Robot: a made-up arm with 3 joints. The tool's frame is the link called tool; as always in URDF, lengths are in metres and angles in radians. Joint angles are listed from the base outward. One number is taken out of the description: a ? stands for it. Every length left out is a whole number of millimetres.
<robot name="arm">
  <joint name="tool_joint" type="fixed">
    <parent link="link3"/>
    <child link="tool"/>
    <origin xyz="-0.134 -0.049 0" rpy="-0.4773 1.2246 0.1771"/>
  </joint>
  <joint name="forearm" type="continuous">
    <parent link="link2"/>
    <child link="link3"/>
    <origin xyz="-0.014 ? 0" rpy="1.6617 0.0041 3.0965"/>
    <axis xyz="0 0 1"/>
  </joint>
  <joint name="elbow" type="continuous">
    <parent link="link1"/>
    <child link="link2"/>
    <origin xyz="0.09 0.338 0" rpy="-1.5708 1.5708 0"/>
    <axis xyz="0 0 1"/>
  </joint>
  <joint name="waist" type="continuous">
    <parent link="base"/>
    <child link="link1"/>
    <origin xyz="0.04 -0.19 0.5" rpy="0 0 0"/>
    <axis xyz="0 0 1"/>
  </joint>
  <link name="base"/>
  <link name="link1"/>
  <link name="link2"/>
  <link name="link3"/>
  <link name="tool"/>
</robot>
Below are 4 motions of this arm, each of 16 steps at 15 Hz.
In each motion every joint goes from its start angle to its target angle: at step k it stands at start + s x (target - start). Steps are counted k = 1, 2, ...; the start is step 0. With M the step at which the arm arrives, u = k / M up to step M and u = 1 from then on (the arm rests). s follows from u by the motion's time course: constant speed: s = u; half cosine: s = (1 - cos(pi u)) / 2; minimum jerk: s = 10 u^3 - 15 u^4 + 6 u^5.
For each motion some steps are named. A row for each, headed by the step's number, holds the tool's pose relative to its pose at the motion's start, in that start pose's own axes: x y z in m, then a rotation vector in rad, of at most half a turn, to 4 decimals.
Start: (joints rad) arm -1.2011 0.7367 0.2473
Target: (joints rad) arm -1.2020 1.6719 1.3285
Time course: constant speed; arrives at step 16
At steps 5, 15, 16:
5: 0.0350 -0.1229 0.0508 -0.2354 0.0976 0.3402
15: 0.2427 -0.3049 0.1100 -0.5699 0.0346 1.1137
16: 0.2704 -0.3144 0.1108 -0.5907 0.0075 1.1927

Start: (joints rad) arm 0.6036 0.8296 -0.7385
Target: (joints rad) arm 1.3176 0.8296 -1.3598
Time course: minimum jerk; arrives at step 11
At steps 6, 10, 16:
6: -0.1265 -0.0980 -0.0383 0.1302 0.1201 0.2462
10: -0.1932 -0.1973 -0.0462 0.1957 0.2578 0.3943
16: -0.1941 -0.1990 -0.0462 0.1965 0.2604 0.3965

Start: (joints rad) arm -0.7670 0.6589 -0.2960
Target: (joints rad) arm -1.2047 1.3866 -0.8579
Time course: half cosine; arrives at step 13
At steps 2, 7, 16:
2: 0.0090 0.0042 0.0200 0.0391 0.0518 -0.0197
7: 0.1313 0.0114 0.1902 0.4026 0.4919 -0.2350
16: 0.2898 -0.0411 0.3067 0.7385 0.8567 -0.4720

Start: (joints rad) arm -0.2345 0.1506 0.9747
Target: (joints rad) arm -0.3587 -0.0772 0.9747
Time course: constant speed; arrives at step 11
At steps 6, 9, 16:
6: 0.0165 0.0422 0.0113 -0.0557 0.0692 -0.1102
9: 0.0267 0.0633 0.0155 -0.0864 0.1035 -0.1639
16: 0.0342 0.0774 0.0177 -0.1079 0.1261 -0.1993

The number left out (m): 0.35
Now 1 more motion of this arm.
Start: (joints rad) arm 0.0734 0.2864 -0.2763
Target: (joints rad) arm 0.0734 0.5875 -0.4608
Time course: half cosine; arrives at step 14
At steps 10, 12, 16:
10: 0.0132 -0.0112 0.0909 0.1464 0.2584 0.0225
12: 0.0179 -0.0132 0.1063 0.1699 0.3036 0.0232
16: 0.0197 -0.0139 0.1118 0.1782 0.3198 0.0232

